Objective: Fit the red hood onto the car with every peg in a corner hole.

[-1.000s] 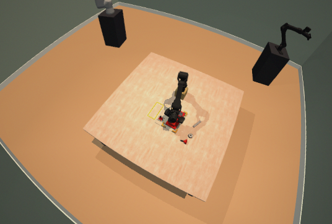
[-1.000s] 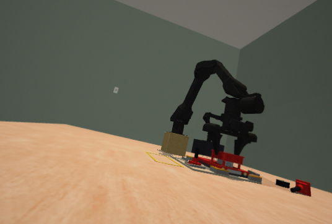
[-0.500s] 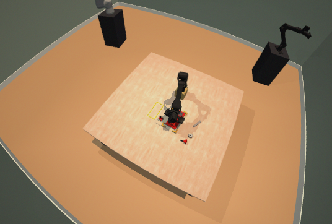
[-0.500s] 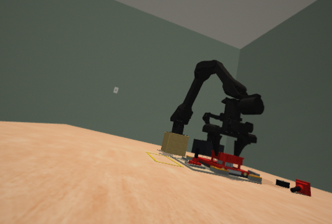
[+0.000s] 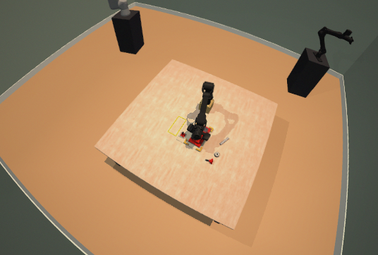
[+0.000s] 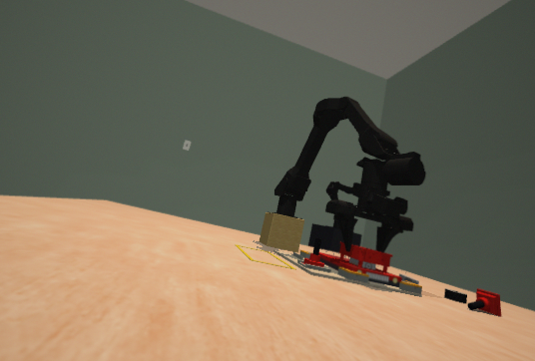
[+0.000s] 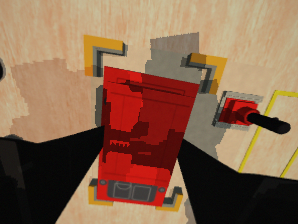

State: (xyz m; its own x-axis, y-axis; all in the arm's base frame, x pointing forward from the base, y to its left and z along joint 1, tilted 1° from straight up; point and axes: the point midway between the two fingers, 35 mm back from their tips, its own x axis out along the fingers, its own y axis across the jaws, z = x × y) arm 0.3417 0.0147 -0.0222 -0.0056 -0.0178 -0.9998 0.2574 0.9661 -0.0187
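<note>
Right now the red hood is 1 cm above my gripper tip. From my gripper tip the other things lie so: grey rod 23 cm to the left, 5 cm behind, 4 cm below; then grey engine block 2 cm below; then grey wheel 19 cm to the left, 9 cm ahead, 4 cm below.
</note>
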